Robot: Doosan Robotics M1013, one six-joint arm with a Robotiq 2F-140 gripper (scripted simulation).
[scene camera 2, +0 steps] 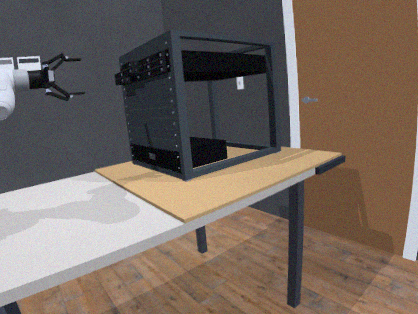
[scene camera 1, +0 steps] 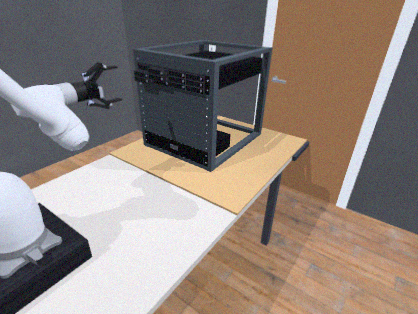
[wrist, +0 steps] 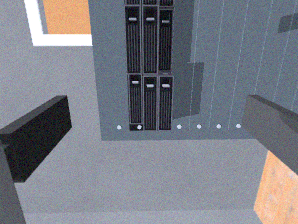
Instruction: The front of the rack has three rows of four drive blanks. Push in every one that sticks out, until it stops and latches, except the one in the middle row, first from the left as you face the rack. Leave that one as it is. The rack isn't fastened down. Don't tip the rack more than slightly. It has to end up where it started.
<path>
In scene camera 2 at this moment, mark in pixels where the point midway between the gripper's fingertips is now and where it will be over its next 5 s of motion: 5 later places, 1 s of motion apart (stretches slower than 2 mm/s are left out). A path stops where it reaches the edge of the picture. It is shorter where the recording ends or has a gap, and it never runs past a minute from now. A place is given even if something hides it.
My gripper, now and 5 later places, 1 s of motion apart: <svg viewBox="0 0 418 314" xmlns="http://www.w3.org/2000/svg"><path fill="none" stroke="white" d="M82 76L90 77L96 77L116 72L125 72L129 72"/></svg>
</path>
